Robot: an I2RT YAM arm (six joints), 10 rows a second.
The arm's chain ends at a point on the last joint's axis. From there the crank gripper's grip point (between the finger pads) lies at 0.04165 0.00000 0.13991 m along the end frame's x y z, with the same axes.
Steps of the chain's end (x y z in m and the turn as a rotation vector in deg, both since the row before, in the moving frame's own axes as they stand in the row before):
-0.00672, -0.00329, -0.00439, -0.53, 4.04, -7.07
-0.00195, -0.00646, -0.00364, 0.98, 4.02, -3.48
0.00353, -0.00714, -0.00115, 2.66, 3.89, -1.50
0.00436, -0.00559, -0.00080, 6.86, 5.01, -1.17
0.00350, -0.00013, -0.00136, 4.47, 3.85, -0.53
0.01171, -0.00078, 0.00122, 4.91, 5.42, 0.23
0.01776, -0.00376, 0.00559, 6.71, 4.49, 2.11
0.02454, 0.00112, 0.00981, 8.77, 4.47, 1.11
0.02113, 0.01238, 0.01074, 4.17, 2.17, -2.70
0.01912, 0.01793, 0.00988, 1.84, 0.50, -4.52
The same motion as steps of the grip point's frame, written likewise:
0.00277, -0.00774, -0.00765, -0.53, 4.04, -7.07
0.00760, -0.01165, -0.00694, 0.98, 4.02, -3.48
0.01282, -0.01478, -0.00447, 2.66, 3.89, -1.50
0.01621, -0.02303, -0.00601, 6.86, 5.01, -1.17
0.01274, -0.01134, -0.00491, 4.47, 3.85, -0.53
0.02475, -0.01238, -0.00384, 4.91, 5.42, 0.23
0.02883, -0.01817, 0.00104, 6.71, 4.49, 2.11
0.03547, -0.01903, 0.00458, 8.77, 4.47, 1.11
0.02611, 0.00019, 0.00862, 4.17, 2.17, -2.70
0.02003, 0.01012, 0.00939, 1.84, 0.50, -4.52

